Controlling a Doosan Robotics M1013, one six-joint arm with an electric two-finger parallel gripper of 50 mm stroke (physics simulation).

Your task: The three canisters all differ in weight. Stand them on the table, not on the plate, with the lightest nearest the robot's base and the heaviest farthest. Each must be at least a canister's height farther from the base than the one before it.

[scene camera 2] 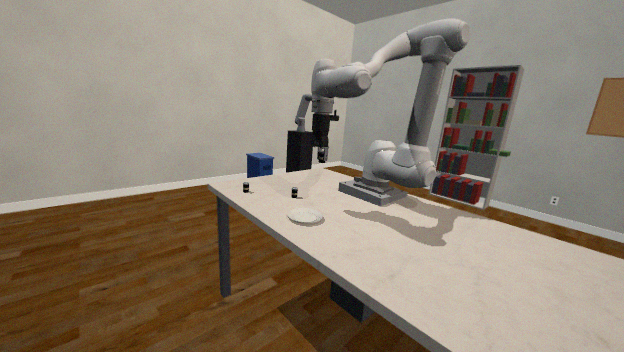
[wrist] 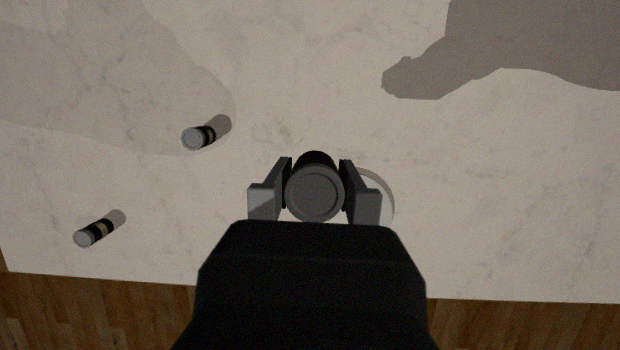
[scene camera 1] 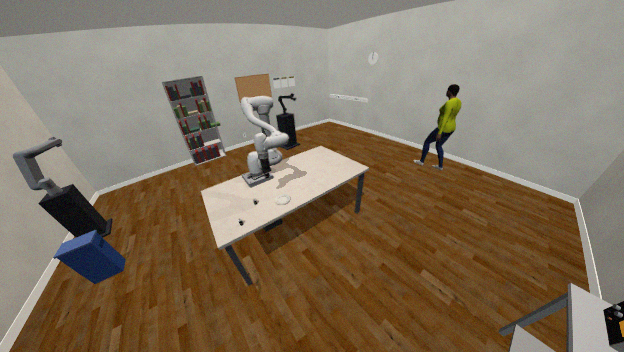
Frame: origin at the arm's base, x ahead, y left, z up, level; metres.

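Seen in the pictures: gripper, fingertip midpoint: (scene camera 2: 322,159) (wrist: 314,173) (scene camera 1: 267,176); arm's base at its link origin: (scene camera 2: 373,187) (scene camera 1: 257,174).
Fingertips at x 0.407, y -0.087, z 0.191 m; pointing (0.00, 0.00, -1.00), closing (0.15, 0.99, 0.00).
Note:
Pixels of each thing's top centre, then the offset from my fingertips to it. Level surfaces: height alone.
- second canister at its top centre: (wrist: 191,139) (scene camera 2: 294,187) (scene camera 1: 254,199) dy -0.173, dx -0.018, dz -0.181 m
- table at its surface level: dz -0.232 m
- white plate at its top centre: (wrist: 346,217) (scene camera 2: 305,214) (scene camera 1: 282,198) dy +0.035, dx +0.137, dz -0.216 m
My gripper (scene camera 2: 322,157) (wrist: 314,173) points down, high above the table, shut on a canister (wrist: 314,195) with a grey lid and dark body. A second canister (scene camera 1: 255,202) (scene camera 2: 294,192) (wrist: 194,138), black with a tan band and grey lid, stands upright on the table (scene camera 1: 320,165) (scene camera 2: 500,280) (wrist: 500,200). A third, similar canister (scene camera 1: 241,222) (scene camera 2: 246,187) (wrist: 95,233) stands upright nearer the table corner, farther from the robot's base (scene camera 1: 257,180) (scene camera 2: 372,192). The white plate (scene camera 1: 283,200) (scene camera 2: 305,216) is partly hidden behind my gripper in the wrist view. Weights cannot be seen.
The arm's shadow falls on the table beside the base. A blue bin (scene camera 1: 92,257) (scene camera 2: 260,165) and a black pedestal (scene camera 1: 75,210) (scene camera 2: 299,150) with another arm stand beyond the table. A bookshelf (scene camera 2: 512,115) is behind the robot. A person (scene camera 1: 449,117) stands right of the table in scene camera 1.

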